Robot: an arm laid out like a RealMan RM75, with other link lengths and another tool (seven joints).
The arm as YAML. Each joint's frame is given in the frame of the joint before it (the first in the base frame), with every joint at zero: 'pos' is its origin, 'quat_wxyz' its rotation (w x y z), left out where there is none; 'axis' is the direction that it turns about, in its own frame. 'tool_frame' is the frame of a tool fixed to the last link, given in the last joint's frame.
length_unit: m
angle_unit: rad
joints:
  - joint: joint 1
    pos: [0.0, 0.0, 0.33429]
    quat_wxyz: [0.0, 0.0, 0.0, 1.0]
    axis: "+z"
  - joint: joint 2
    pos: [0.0, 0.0, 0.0]
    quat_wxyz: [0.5, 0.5, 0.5, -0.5]
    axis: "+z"
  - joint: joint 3
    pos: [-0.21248, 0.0, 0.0]
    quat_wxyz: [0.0, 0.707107, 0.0, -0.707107]
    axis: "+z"
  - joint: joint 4
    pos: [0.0, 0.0, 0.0]
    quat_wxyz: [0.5, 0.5, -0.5, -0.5]
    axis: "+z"
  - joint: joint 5
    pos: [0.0, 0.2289, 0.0]
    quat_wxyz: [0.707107, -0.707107, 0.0, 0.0]
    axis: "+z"
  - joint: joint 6
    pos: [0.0, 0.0, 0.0]
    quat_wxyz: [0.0, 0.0, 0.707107, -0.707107]
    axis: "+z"
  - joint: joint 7
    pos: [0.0, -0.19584, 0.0]
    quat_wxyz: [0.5, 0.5, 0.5, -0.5]
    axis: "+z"
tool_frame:
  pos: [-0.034, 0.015, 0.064]
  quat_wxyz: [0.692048, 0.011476, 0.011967, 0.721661]
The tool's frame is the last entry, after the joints.
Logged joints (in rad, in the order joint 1, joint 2, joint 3, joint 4, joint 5, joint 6, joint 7), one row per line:
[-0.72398 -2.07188 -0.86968 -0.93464 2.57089 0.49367 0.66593]
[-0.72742 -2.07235 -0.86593 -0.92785 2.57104 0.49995 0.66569]
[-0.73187 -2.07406 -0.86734 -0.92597 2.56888 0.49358 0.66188]
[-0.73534 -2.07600 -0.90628 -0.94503 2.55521 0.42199 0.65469]
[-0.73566 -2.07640 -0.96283 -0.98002 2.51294 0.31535 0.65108]
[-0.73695 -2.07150 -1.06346 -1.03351 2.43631 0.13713 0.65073]
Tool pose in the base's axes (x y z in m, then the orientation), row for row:
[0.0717 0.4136 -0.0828 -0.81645 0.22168 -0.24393 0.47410]
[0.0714 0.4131 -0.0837 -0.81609 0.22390 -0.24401 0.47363]
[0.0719 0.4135 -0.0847 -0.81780 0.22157 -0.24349 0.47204]
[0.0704 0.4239 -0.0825 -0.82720 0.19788 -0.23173 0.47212]
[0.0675 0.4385 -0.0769 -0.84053 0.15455 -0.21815 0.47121]
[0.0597 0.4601 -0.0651 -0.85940 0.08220 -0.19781 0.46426]
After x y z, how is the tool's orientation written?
As a quaternion, x y z w.
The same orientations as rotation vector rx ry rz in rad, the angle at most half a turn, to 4 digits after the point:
[-1.9971 0.5422 -0.5967]
[-1.9966 0.5478 -0.5970]
[-2.0022 0.5425 -0.5961]
[-2.0252 0.4845 -0.5673]
[-2.0586 0.3785 -0.5343]
[-2.1114 0.2020 -0.4860]

